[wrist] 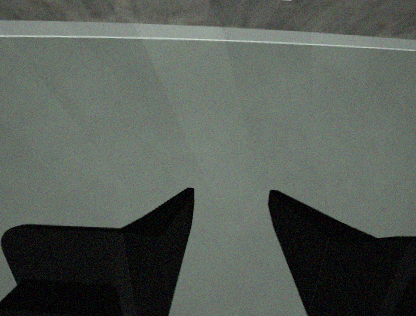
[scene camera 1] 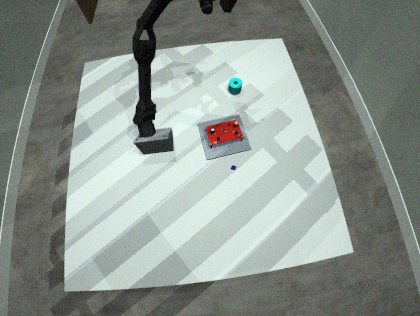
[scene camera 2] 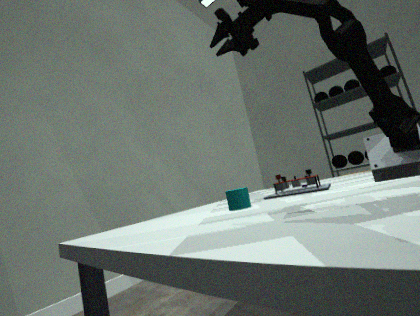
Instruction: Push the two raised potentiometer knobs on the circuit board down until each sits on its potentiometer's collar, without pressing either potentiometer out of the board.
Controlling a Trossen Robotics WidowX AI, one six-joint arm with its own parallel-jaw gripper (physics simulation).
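Places are measured from the arm's base along level axes (x ahead, y left, z up), in millimetres.
Pixels of known places: gripper, fingertip midpoint: [wrist: 231,196] [scene camera 2: 213,51]; arm's base, origin of the base link: [scene camera 1: 147,134] [scene camera 2: 405,143].
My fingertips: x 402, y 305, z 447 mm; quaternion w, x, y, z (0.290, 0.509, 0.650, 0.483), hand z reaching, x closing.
Ahead of a thing's pixels: the offset from my fingertips to its top centre.
The red circuit board @(50 mm back, 281 mm right, 460 mm down) [scene camera 1: 224,141] [scene camera 2: 312,176] stands on short legs over a grey plate [scene camera 1: 215,154] [scene camera 2: 320,188]. In the scene camera 2 view, one knob @(105 mm back, 281 mm right, 463 mm down) [scene camera 2: 308,172] stands up near the board's right end and another knob @(5 mm ahead, 250 mm right, 460 mm down) [scene camera 2: 278,177] near its left end. Both rise above the board; their collars are too small to make out. My gripper [scene camera 2: 214,50] [wrist: 231,196] is partly open and empty, high above and away from the board. In the scene camera 1 view my arm's end is cut off at the top edge. The board does not show in the wrist view.
A teal cylinder @(24 mm ahead, 4 mm left, 481 mm down) [scene camera 1: 235,86] [scene camera 2: 238,199] stands on the table beyond the board. A small purple cube @(12 mm back, 444 mm right, 526 mm down) [scene camera 1: 233,168] lies near the grey plate. My arm's base [scene camera 1: 159,142] is left of the board in the scene camera 1 view. A shelf rack [scene camera 2: 330,69] stands behind the arm.
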